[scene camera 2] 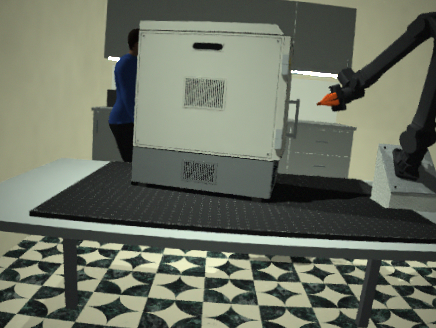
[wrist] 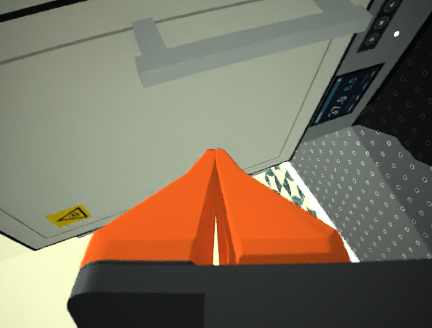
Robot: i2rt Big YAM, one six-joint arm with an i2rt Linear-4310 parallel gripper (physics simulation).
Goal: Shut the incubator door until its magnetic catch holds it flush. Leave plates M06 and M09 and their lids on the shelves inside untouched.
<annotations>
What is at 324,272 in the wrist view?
My gripper.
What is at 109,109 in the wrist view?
An incubator door.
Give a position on an incubator door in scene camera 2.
287,58
</annotations>
